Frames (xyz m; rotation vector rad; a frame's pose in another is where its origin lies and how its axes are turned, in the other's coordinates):
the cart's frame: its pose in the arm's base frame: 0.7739 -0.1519 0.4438 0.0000 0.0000 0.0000
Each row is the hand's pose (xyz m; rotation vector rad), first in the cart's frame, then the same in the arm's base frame.
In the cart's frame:
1: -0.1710 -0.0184 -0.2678 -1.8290 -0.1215 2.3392
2: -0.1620 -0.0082 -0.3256 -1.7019 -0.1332 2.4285
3: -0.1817 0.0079 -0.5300 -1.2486 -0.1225 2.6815
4: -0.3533 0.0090 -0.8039 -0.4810 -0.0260 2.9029
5: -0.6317 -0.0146 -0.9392 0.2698 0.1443 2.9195
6: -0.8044 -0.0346 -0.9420 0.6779 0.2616 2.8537
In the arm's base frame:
1: 0.6029 -0.1703 0.1760 -1.8290 -0.1215 2.3392
2: 0.6119 -0.1601 0.1182 -1.7019 -0.1332 2.4285
3: 0.5922 -0.1440 -0.0862 -1.2486 -0.1225 2.6815
4: 0.4206 -0.1429 -0.3601 -0.4810 -0.0260 2.9029
5: 0.1422 -0.1665 -0.4954 0.2698 0.1443 2.9195
6: -0.0305 -0.1865 -0.4982 0.6779 0.2616 2.8537

